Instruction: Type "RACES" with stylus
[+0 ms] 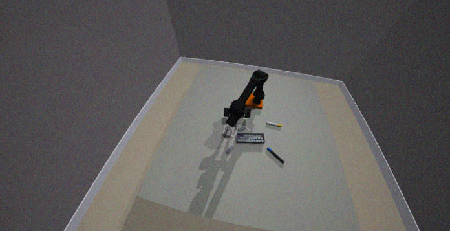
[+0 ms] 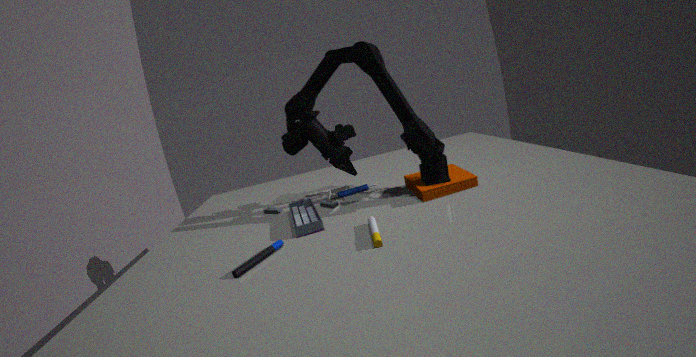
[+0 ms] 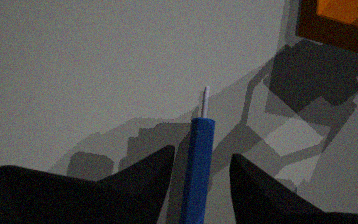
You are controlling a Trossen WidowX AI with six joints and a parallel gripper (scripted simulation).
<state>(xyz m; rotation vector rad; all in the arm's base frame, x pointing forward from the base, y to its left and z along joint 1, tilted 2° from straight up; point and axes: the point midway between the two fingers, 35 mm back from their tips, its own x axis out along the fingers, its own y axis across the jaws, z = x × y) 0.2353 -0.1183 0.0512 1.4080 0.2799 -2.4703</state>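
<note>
Right now my gripper tip is 50 mm above the blue stylus and 20 mm past it. From my gripper tip the other things lie so: grey block (260 mm ahead, 50 mm to the left, 50 mm below); then white-and-yellow marker (320 mm to the left, 60 mm behind, 50 mm below); then white pad (130 mm ahead, 50 mm below, 10 mm to the right).
</note>
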